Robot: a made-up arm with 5 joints. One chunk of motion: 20 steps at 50 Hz.
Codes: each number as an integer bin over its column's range. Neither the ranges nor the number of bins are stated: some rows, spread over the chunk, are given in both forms.
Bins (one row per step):
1: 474 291 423 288 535 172
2: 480 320 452 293 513 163
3: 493 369 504 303 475 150
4: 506 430 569 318 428 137
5: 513 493 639 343 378 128
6: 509 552 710 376 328 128
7: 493 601 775 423 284 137
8: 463 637 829 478 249 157
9: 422 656 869 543 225 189
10: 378 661 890 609 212 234
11: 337 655 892 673 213 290
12: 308 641 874 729 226 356
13: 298 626 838 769 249 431
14: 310 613 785 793 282 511
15: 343 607 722 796 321 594
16: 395 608 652 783 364 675
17: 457 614 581 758 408 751
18: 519 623 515 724 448 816
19: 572 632 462 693 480 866
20: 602 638 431 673 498 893
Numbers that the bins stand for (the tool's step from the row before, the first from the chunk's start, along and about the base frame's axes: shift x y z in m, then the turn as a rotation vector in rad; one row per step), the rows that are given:
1: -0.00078 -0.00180 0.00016 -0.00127 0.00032 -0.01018
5: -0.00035 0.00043 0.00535 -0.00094 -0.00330 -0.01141
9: -0.00135 0.00222 0.01088 0.00026 -0.00682 -0.00970
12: -0.00261 0.00206 0.01100 0.00138 -0.00680 -0.00502
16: -0.00165 0.00169 0.00566 0.00170 -0.00362 0.00392
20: 0.00063 0.00203 0.00035 0.00104 -0.00053 0.01003
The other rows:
2: -0.00071 -0.00148 0.00086 -0.00124 -0.00019 -0.01043
3: -0.00057 -0.00094 0.00211 -0.00118 -0.00106 -0.01080
4: -0.00043 -0.00027 0.00367 -0.00109 -0.00215 -0.01116
6: -0.00040 0.00108 0.00706 -0.00074 -0.00445 -0.01141
7: -0.00057 0.00162 0.00862 -0.00046 -0.00546 -0.01116
8: -0.00090 0.00201 0.00992 -0.00013 -0.00627 -0.01060
10: -0.00184 0.00228 0.01138 0.00066 -0.00712 -0.00844
11: -0.00229 0.00221 0.01143 0.00104 -0.00710 -0.00687
13: -0.00272 0.00189 0.01013 0.00162 -0.00627 -0.00292
14: -0.00259 0.00175 0.00886 0.00176 -0.00551 -0.00068
15: -0.00222 0.00168 0.00735 0.00178 -0.00461 0.00165
17: -0.00097 0.00176 0.00396 0.00155 -0.00261 0.00605
18: -0.00029 0.00186 0.00237 0.00135 -0.00169 0.00787
19: 0.00030 0.00196 0.00110 0.00116 -0.00095 0.00927

